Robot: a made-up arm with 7 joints. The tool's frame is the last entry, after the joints. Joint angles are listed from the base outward. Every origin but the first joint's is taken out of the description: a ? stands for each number. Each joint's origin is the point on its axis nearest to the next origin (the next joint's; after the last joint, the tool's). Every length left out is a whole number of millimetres.
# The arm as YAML. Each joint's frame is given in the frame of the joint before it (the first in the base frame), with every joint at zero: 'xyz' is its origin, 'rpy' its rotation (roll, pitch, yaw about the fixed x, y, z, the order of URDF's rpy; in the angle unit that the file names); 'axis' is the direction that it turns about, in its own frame. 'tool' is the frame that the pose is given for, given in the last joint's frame.
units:
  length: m
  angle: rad
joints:
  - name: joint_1
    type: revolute
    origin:
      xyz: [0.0, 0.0, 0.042]
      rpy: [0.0, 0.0, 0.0]
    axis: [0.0, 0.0, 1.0]
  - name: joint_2
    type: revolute
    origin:
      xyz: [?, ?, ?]
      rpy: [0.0, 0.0, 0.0]
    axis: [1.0, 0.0, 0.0]
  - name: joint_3
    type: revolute
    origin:
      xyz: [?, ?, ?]
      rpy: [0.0, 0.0, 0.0]
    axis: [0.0, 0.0, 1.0]
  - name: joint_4
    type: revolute
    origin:
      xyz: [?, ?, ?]
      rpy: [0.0, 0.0, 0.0]
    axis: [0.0, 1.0, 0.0]
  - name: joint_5
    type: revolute
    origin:
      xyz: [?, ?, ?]
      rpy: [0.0, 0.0, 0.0]
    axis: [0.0, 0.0, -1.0]
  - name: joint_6
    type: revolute
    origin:
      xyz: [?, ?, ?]
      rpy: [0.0, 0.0, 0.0]
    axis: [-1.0, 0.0, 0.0]
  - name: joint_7
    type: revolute
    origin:
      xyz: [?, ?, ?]
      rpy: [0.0, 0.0, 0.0]
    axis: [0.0, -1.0, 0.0]
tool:
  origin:
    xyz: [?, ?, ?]
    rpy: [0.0, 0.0, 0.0]
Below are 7 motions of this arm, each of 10 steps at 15 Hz.
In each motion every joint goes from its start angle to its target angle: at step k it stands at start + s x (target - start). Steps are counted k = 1, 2, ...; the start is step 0. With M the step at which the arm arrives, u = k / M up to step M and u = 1 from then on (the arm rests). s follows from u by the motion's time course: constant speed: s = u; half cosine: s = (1 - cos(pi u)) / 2; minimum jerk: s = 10 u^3 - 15 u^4 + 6 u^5.
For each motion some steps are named. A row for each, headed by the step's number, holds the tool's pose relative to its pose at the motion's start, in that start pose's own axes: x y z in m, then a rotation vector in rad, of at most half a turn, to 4 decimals.
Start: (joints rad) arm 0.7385 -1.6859 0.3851 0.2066 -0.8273 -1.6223 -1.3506
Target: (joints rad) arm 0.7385 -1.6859 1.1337 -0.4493 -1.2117 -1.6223 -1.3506
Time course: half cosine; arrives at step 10
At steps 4, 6, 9, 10:
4: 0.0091 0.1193 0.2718 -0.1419 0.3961 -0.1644
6: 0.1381 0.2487 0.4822 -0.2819 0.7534 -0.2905
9: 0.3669 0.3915 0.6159 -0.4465 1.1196 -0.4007
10: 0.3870 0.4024 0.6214 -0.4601 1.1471 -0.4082

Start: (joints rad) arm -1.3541 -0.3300 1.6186 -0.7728 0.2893 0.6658 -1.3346
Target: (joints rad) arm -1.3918 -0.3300 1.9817 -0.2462 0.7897 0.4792 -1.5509
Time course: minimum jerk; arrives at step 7
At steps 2, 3, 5, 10:
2: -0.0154 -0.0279 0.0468 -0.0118 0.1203 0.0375
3: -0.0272 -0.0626 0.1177 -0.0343 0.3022 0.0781
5: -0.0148 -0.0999 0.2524 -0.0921 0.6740 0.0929
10: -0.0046 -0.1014 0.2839 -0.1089 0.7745 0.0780

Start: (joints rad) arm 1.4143 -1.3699 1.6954 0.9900 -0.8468 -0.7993 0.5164
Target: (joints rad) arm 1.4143 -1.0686 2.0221 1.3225 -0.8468 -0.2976 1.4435
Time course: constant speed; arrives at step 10
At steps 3, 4, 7, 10:
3: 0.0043 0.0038 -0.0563 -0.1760 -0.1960 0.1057
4: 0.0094 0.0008 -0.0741 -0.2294 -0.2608 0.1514
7: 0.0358 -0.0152 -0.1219 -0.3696 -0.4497 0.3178
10: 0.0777 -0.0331 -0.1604 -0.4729 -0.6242 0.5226

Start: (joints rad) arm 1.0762 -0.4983 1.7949 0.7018 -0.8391 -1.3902 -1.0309
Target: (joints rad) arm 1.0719 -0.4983 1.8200 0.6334 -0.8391 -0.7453 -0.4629
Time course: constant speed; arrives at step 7
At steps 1, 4, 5, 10:
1: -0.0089 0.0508 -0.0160 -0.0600 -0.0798 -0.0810
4: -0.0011 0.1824 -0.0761 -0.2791 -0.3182 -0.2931
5: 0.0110 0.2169 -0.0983 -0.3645 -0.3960 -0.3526
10: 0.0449 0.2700 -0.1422 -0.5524 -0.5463 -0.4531

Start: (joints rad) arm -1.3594 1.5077 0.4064 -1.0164 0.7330 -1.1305 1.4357
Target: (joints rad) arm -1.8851 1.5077 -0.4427 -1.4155 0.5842 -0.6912 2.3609
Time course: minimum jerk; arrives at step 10
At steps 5, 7, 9, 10:
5: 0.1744 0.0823 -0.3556 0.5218 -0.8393 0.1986
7: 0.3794 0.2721 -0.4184 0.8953 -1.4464 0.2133
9: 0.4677 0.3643 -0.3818 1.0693 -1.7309 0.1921
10: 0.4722 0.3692 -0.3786 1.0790 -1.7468 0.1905

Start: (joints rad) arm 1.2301 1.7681 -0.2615 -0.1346 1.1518 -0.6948 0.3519
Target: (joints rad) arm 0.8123 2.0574 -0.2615 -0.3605 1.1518 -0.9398 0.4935
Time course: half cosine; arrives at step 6
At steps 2, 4, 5, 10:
2: 0.0264 0.0261 0.0272 0.2042 -0.0036 -0.0973
4: 0.0889 0.0787 0.1017 0.5953 -0.0014 -0.3179
5: 0.1162 0.0957 0.1370 0.7315 0.0041 -0.4074
10: 0.1269 0.1013 0.1510 0.7802 0.0070 -0.4414

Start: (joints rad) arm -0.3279 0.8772 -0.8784 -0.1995 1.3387 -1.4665 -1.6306
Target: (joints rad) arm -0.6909 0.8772 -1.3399 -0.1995 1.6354 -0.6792 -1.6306
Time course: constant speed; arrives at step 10
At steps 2, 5, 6, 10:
2: 0.0833 0.1080 -0.0843 0.0533 -0.1991 -0.1177
5: 0.2536 0.2937 -0.1622 0.2025 -0.4797 -0.2901
6: 0.3183 0.3609 -0.1690 0.2700 -0.5661 -0.3450
10: 0.5739 0.6397 -0.0748 0.6220 -0.8620 -0.5413

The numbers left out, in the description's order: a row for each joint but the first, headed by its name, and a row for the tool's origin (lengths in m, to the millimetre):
joint_2: 0.141 -0.039 0.0
joint_3: 0.0 0.244 0.348
joint_4: 0.017 0.315 0.0
joint_5: 0.109 0.0 -0.17
joint_6: -0.184 -0.018 0.0
joint_7: 0.0 -0.202 0.274
tool: -0.344 0.0 -0.065

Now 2 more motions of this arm.
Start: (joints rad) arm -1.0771 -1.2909 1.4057 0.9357 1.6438 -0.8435 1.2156
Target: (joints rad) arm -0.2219 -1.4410 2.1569 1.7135 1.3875 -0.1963 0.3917
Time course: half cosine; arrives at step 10
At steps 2, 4, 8, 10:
2: -0.0020 -0.0721 0.0060 0.0413 -0.0007 0.1606
4: 0.0156 -0.2316 0.0164 0.0101 -0.0589 0.5867
8: -0.0163 -0.3874 0.0996 -0.7399 -0.4420 1.2020
10: -0.0554 -0.3941 0.1070 -0.9350 -0.5343 1.2138

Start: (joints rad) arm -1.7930 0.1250 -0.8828 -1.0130 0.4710 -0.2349 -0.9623
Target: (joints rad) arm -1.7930 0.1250 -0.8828 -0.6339 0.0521 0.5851 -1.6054
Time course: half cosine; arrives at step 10
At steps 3, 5, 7, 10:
3: -0.0237 0.0821 0.1195 -0.1682 0.2154 -0.1340
5: -0.0037 0.2311 0.2462 -0.3945 0.4994 -0.3428
7: 0.0619 0.3901 0.3023 -0.6064 0.7444 -0.5727
10: 0.1215 0.4920 0.2965 -0.7462 0.8855 -0.7461

